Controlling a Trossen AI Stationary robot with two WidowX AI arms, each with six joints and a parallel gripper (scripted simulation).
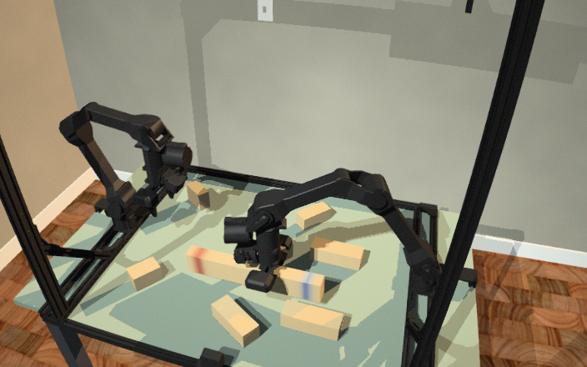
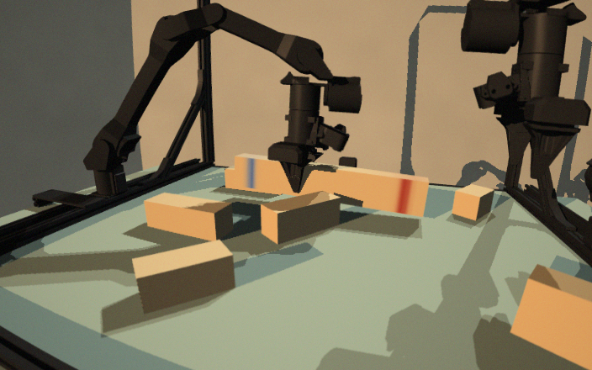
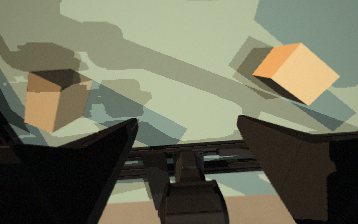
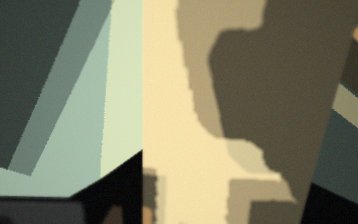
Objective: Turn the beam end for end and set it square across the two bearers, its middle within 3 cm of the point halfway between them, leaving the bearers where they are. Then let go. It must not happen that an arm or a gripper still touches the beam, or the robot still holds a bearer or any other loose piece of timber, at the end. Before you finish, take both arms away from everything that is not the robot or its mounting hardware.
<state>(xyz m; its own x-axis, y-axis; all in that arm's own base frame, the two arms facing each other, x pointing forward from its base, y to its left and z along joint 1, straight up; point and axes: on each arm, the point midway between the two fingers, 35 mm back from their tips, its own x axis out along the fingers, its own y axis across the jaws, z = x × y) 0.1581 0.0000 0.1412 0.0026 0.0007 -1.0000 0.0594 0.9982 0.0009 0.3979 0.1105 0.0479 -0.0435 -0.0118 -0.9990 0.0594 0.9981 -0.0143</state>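
Now: the beam 50 mm to the left of my right hand and 10 mm below it.
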